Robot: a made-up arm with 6 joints.
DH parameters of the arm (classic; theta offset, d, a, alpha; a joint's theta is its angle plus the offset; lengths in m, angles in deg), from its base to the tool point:
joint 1: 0 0.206 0 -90
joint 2: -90 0 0.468 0
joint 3: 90 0.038 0 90
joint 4: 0 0.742 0 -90
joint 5: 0 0 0 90
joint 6: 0 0.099 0 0
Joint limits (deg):
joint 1: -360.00..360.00
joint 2: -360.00..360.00
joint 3: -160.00..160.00
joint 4: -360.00..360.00
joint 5: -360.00..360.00
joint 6: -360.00..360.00
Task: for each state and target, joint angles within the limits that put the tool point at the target. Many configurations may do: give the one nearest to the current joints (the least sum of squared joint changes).
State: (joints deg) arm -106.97 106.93 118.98 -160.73 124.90 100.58
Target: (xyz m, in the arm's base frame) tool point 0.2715 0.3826 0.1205
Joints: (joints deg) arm -123.86 162.60 145.14 -163.58 113.46 100.58
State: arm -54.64 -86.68 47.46 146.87 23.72 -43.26
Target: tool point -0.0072 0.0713 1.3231
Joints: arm -43.73 -45.85 66.44 150.11 9.97 -43.26
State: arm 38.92 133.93 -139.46 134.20 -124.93 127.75
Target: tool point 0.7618 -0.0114 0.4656
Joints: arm 1.09 131.63 -100.99 134.80 -114.68 127.75
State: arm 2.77 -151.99 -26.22 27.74 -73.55 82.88
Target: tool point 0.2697 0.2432 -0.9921
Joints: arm 40.19 -182.76 -16.98 19.60 -52.19 82.88
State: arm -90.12 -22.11 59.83 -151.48 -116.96 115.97
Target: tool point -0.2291 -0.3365 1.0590
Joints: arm -133.66 -20.05 67.04 -160.59 -119.69 115.97
